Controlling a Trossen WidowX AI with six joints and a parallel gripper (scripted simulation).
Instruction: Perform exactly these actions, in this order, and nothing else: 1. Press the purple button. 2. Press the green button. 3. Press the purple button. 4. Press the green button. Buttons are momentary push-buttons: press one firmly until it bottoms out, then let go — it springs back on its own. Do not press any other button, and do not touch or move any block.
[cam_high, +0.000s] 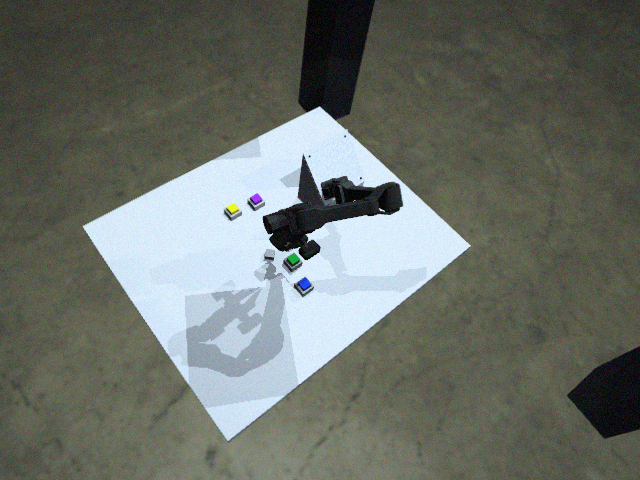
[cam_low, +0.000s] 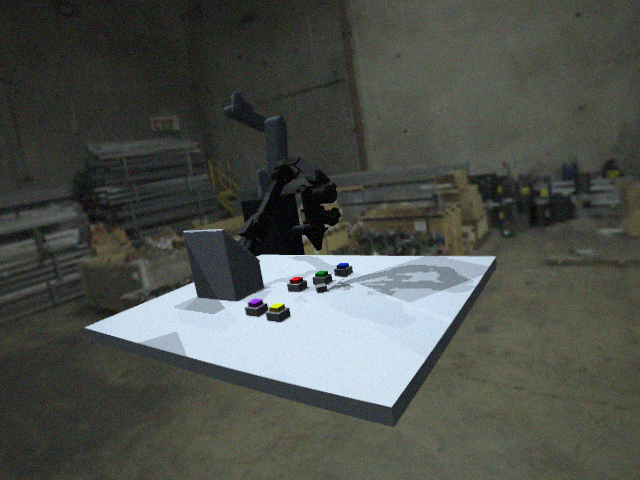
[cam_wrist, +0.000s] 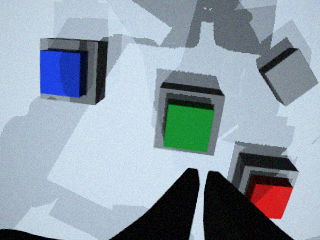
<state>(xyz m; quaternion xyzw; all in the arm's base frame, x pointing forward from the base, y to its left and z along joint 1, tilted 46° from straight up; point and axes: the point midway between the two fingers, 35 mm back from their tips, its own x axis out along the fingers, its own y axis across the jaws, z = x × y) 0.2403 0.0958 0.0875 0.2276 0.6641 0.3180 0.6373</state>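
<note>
The green button is 1 cm behind my gripper tip and 8 cm below it. From my gripper tip the other things lie so: blue button (1 cm ahead, 10 cm to the left, 8 cm below); then red button (5 cm behind, 8 cm to the right, 8 cm below); then small grey block (4 cm ahead, 7 cm to the right, 11 cm below).
</note>
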